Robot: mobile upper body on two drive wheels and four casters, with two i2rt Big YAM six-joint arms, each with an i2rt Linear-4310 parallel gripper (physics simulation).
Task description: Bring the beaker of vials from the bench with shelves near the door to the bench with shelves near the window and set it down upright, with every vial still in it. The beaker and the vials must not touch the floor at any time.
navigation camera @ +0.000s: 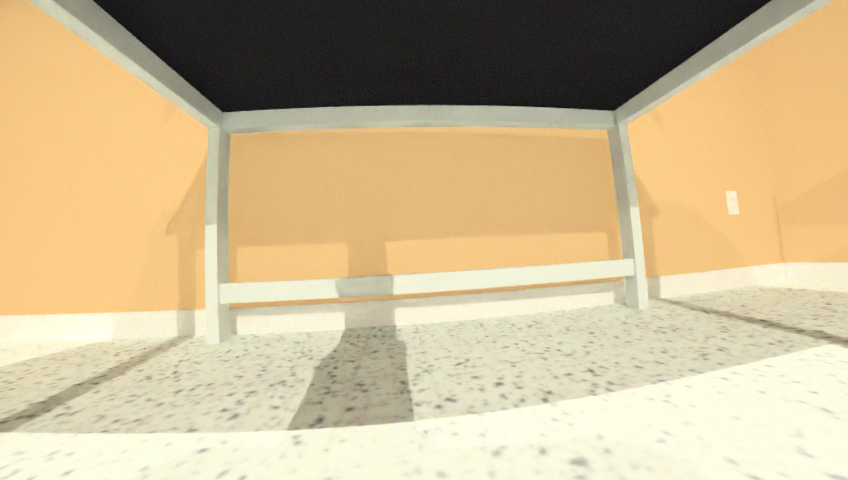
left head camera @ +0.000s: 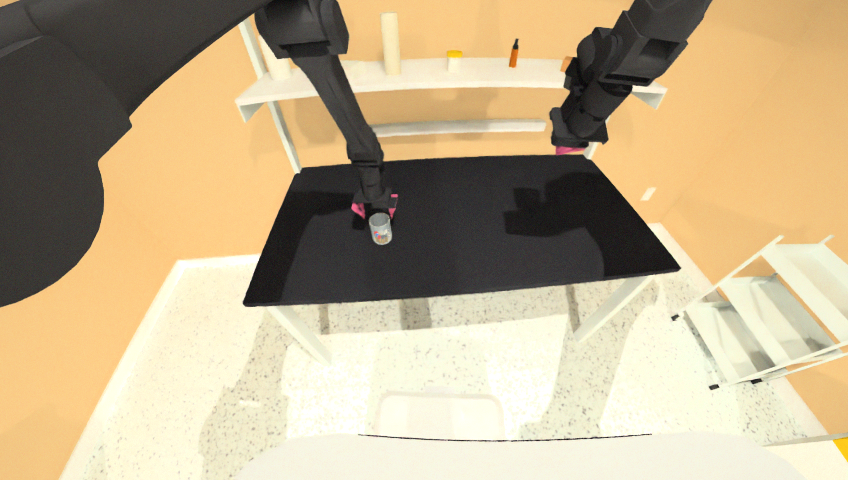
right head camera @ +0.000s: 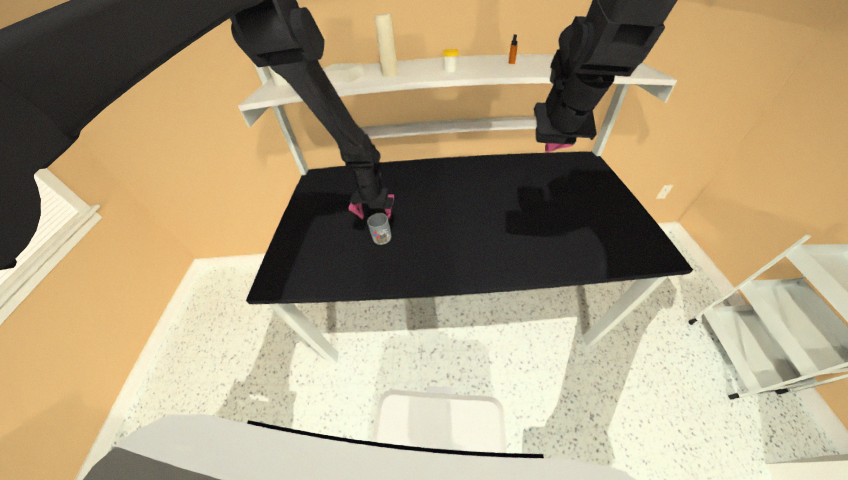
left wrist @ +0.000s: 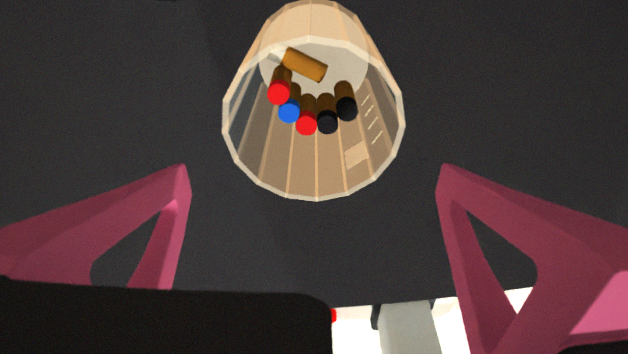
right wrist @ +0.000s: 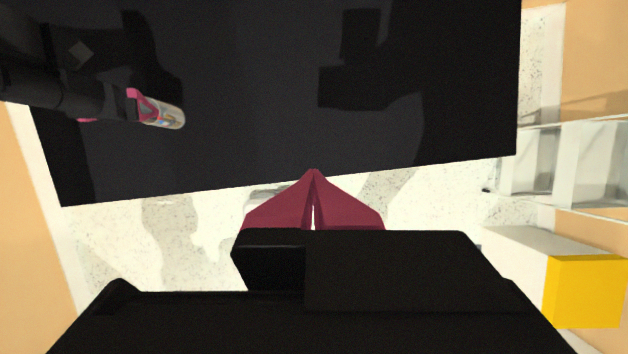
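The clear beaker (left head camera: 380, 229) (right head camera: 379, 229) (left wrist: 275, 155) (right wrist: 172, 119) stands upright on the black bench top (left head camera: 464, 249) (right head camera: 476, 243) (right wrist: 250, 100), toward the left. Several vials (left wrist: 306, 123) with red, blue and black caps lean inside it; one brown vial (left wrist: 305, 65) lies across its bottom. My left gripper (left head camera: 377, 214) (right head camera: 374, 214) (left wrist: 313, 178) is open and empty, its fingertips behind the beaker in the head views and apart from it. My right gripper (left head camera: 569, 150) (right head camera: 558, 146) (right wrist: 313, 175) is shut and empty, raised at the back right. A window (right head camera: 56, 220) shows at the left.
A white shelf (left head camera: 487, 74) (right head camera: 487, 70) behind the bench holds a tall cylinder (left head camera: 390, 44), a yellow-lidded jar (left head camera: 454, 61) and an orange bottle (left head camera: 514, 54). A white rack (left head camera: 800, 273) (right head camera: 818, 279) stands at the right. A yellow-faced box (right wrist: 585, 292) shows at lower right.
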